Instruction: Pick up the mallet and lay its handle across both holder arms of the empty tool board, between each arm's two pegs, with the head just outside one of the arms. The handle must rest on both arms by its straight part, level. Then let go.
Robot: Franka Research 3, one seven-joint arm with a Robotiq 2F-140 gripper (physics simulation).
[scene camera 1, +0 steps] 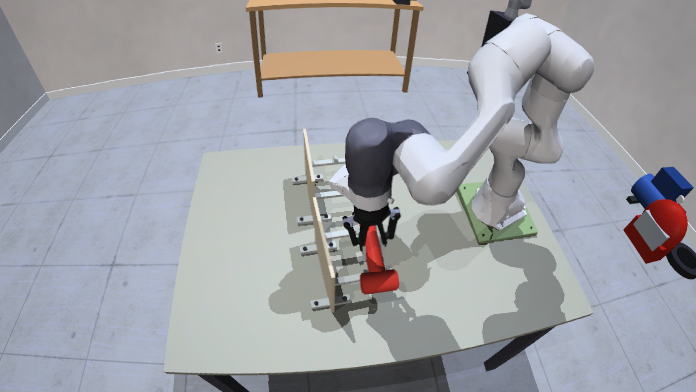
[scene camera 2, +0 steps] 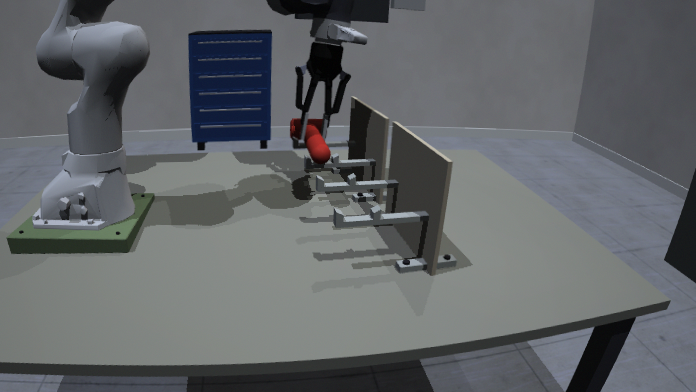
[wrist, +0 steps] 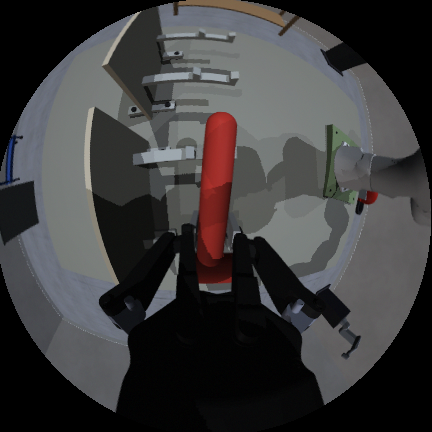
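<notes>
The red mallet's handle (scene camera 1: 374,252) (scene camera 2: 316,142) (wrist: 218,175) is held over the holder arms of one tan tool board (scene camera 1: 324,250) (scene camera 2: 369,135) (wrist: 120,200). My gripper (scene camera 1: 372,244) (scene camera 2: 314,134) (wrist: 212,219) is shut on the handle. The head (scene camera 1: 380,281) (scene camera 2: 298,129) (wrist: 215,275) is at the front in scene camera 1, near the front arm (scene camera 1: 348,280) (scene camera 2: 341,144). In the wrist view the handle crosses above the other arm (wrist: 165,156), between its pegs; that arm (scene camera 1: 341,234) (scene camera 2: 357,163) also shows in both scene views. Contact and exact level cannot be told. The front arm's outer part is hidden in scene camera 1.
A second tan board (scene camera 1: 308,165) (scene camera 2: 420,190) (wrist: 132,60) stands in line with it, its two arms (scene camera 2: 387,217) (scene camera 2: 372,185) bearing no tool. The robot's green base plate (scene camera 1: 482,235) (scene camera 2: 70,245) (wrist: 329,160) is across the table from the boards.
</notes>
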